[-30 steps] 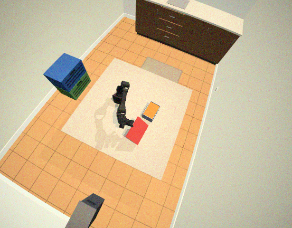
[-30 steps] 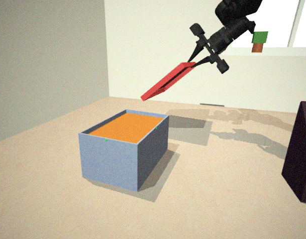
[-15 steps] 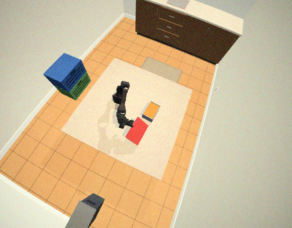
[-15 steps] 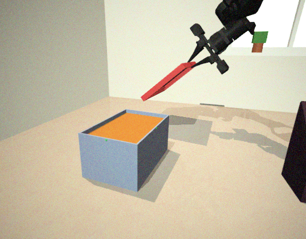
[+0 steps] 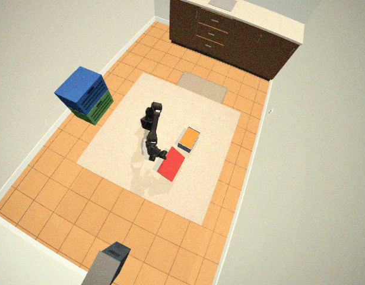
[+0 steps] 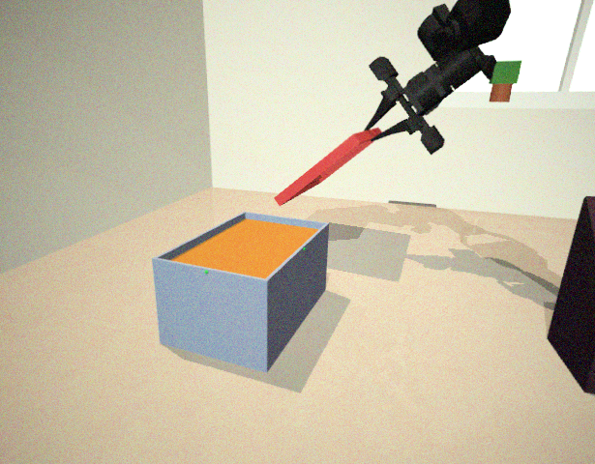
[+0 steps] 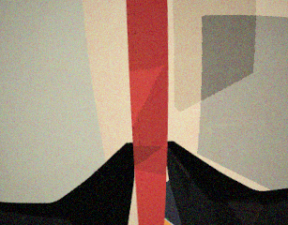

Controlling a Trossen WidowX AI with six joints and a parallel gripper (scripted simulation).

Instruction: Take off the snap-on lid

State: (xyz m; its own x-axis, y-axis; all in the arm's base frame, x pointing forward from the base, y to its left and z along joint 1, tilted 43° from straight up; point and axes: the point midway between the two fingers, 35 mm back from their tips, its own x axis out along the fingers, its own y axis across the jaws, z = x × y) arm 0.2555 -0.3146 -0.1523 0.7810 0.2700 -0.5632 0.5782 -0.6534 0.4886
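Right now my gripper tip is 6 cm short of the red lid, 1 cm to the left of it and 5 cm above it. Also, from my gripper tip: storage box 15 cm ahead, 31 cm to the left, 16 cm below.
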